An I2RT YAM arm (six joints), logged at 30 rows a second.
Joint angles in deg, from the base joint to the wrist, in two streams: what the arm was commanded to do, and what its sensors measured. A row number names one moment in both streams.
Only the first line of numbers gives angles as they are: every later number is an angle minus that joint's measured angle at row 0.
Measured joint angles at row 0:
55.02, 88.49, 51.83, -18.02, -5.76, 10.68
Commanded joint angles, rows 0 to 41:
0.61, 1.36, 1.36, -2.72, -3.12, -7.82
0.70, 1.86, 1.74, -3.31, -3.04, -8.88
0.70, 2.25, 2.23, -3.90, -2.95, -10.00
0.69, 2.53, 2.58, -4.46, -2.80, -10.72
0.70, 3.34, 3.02, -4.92, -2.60, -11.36
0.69, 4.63, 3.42, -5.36, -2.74, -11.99
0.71, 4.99, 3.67, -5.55, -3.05, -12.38
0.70, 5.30, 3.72, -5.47, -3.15, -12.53
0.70, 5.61, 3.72, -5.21, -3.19, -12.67
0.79, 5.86, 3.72, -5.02, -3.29, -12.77
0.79, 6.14, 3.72, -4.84, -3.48, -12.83
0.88, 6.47, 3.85, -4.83, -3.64, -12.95
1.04, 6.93, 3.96, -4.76, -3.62, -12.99
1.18, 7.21, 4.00, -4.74, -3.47, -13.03
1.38, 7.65, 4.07, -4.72, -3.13, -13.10
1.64, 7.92, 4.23, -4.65, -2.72, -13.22
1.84, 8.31, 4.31, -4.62, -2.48, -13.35
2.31, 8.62, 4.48, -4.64, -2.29, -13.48
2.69, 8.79, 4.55, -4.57, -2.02, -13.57
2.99, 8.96, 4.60, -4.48, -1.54, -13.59
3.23, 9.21, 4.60, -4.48, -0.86, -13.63
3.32, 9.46, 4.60, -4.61, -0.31, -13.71
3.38, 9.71, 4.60, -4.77, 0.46, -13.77
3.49, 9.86, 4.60, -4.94, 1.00, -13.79
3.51, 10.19, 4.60, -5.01, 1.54, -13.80
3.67, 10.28, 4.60, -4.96, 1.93, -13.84
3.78, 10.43, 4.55, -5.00, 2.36, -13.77
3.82, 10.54, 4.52, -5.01, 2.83, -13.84
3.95, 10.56, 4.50, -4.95, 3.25, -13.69
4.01, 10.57, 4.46, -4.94, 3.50, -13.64
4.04, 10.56, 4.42, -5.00, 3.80, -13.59
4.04, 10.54, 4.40, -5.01, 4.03, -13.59
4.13, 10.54, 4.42, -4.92, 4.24, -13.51
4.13, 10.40, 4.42, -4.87, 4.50, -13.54
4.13, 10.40, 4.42, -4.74, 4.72, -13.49
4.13, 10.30, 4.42, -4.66, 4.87, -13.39
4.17, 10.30, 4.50, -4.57, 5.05, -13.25
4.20, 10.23, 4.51, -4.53, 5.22, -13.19
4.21, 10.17, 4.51, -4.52, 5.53, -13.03
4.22, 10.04, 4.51, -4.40, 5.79, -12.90
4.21, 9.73, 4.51, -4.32, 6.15, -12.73
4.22, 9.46, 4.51, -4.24, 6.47, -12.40
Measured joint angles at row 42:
4.22, 10.25, 4.24, -4.37, 4.63, -12.64
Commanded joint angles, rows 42 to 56:
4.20, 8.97, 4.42, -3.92, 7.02, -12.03
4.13, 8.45, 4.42, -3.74, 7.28, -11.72
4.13, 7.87, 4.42, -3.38, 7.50, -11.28
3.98, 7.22, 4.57, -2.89, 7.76, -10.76
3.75, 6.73, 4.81, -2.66, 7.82, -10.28
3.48, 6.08, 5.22, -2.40, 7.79, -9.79
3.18, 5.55, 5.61, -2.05, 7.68, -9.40
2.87, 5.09, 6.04, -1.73, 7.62, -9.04
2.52, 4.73, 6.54, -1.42, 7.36, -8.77
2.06, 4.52, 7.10, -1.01, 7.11, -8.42
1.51, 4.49, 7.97, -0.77, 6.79, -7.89
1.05, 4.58, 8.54, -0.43, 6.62, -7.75
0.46, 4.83, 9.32, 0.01, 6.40, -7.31
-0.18, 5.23, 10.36, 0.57, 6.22, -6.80
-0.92, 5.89, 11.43, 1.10, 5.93, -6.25
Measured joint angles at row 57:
0.29, 5.24, 9.36, -2.10, 6.30, -8.07
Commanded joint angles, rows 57 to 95:
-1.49, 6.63, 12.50, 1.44, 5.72, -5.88
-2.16, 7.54, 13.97, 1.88, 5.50, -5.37
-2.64, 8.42, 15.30, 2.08, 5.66, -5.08
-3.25, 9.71, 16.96, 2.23, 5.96, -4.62
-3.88, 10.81, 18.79, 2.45, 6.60, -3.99
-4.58, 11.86, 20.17, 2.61, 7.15, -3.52
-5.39, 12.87, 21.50, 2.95, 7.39, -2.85
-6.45, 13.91, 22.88, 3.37, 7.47, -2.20
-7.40, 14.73, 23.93, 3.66, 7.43, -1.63
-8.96, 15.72, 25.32, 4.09, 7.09, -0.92
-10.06, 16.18, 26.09, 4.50, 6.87, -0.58
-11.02, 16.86, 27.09, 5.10, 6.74, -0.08
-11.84, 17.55, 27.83, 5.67, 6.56, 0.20
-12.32, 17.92, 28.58, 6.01, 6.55, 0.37
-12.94, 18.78, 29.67, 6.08, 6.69, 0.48
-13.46, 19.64, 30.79, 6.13, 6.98, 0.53
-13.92, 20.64, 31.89, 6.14, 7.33, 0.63
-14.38, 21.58, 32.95, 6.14, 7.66, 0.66
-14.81, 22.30, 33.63, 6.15, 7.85, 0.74
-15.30, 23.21, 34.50, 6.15, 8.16, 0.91
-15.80, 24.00, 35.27, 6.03, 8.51, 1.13
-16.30, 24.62, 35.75, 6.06, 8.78, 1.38
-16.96, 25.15, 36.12, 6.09, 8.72, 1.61
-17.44, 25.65, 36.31, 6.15, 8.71, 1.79
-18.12, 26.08, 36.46, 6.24, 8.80, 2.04
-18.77, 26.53, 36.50, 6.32, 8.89, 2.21
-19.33, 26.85, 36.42, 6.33, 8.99, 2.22
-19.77, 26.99, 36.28, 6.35, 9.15, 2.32
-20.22, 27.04, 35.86, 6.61, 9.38, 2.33
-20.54, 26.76, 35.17, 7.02, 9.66, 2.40
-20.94, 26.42, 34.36, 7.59, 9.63, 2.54
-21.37, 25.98, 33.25, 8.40, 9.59, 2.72
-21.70, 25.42, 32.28, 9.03, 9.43, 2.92
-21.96, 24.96, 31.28, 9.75, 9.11, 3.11
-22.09, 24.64, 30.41, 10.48, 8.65, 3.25
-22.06, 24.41, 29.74, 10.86, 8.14, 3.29
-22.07, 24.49, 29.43, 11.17, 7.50, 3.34
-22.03, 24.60, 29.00, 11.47, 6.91, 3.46
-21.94, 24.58, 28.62, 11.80, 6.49, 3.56
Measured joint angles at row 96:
-22.09, 25.33, 29.45, 7.95, 8.59, 2.77
